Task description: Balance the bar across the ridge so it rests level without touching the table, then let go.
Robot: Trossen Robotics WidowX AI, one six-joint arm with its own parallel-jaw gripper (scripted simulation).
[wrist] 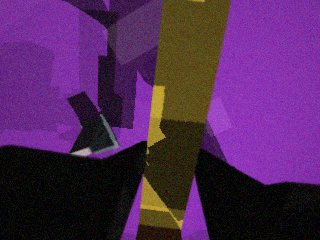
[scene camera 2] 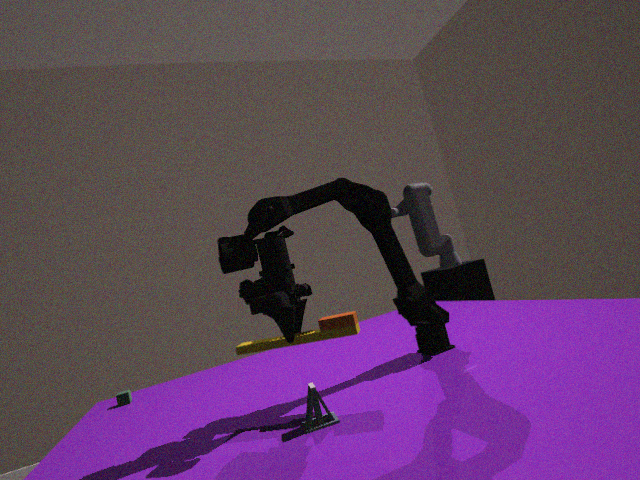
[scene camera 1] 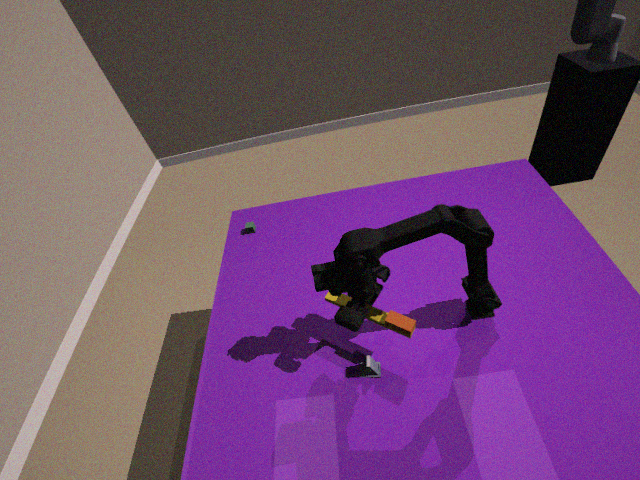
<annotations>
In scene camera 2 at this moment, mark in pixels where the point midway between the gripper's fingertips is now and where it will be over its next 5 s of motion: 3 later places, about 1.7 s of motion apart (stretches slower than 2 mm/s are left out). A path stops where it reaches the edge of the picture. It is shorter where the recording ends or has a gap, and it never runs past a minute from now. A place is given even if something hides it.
My gripper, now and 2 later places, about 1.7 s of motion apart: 294, 340; 291, 373; 294, 384
</annotations>
